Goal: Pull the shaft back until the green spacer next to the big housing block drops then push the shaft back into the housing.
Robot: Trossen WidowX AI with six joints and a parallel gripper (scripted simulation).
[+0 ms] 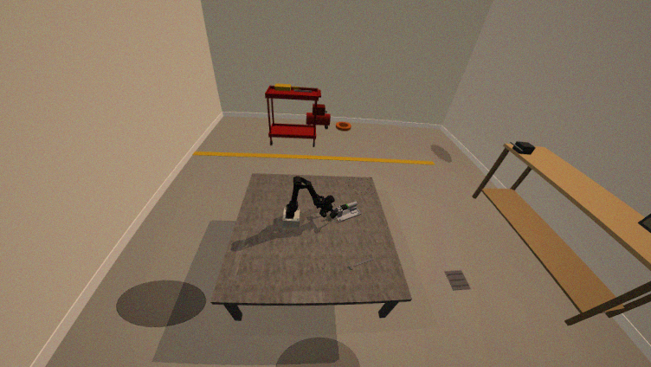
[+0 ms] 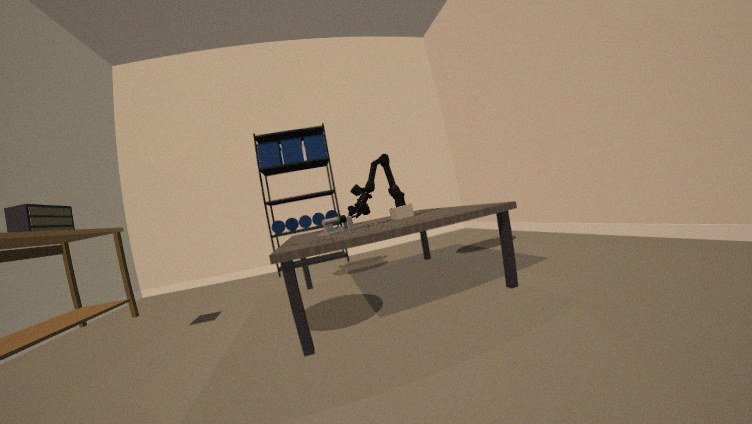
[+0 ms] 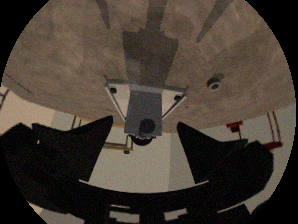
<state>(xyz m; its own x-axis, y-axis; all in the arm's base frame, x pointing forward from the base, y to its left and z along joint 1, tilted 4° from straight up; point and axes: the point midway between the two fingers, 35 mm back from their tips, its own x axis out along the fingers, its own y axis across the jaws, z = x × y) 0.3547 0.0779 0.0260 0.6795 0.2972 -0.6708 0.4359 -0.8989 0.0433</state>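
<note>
Right now the shaft is 8 cm ahead of my gripper tip, 3 cm to the left of it and 1 cm above it. From my gripper tip the other things lie so: small grey object: 8 cm to the left, 8 cm behind, 6 cm below; then green spacer: 10 cm ahead, 5 cm to the left, 1 cm above.
</note>
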